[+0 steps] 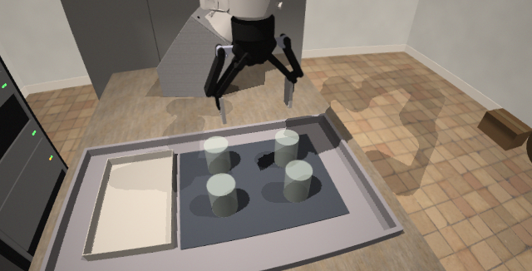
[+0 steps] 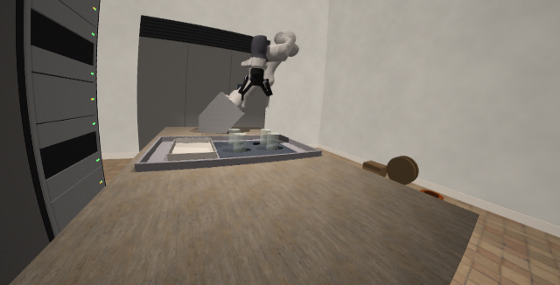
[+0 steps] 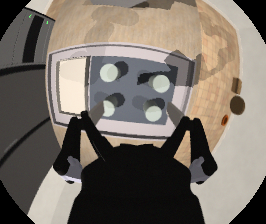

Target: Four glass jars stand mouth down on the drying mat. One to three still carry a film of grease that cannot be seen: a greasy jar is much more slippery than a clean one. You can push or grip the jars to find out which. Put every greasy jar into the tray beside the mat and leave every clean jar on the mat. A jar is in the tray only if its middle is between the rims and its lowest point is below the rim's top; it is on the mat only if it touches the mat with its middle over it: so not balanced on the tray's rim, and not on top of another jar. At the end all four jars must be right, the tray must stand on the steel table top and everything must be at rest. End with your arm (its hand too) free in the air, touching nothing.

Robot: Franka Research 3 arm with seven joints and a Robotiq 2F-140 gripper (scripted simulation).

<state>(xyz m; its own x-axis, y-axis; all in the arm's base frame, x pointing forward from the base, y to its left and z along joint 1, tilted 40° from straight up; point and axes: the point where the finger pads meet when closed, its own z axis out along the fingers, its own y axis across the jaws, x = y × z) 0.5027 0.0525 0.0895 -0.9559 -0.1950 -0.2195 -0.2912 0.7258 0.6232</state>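
Right now the rimmed steel table top is 40 mm ahead of my hand, 110 mm to the right of it and 240 mm below it. Round my hand: dark drying mat (10 mm ahead, 10 mm to the right, 240 mm below); cream tray (60 mm ahead, 320 mm to the right, 230 mm below).
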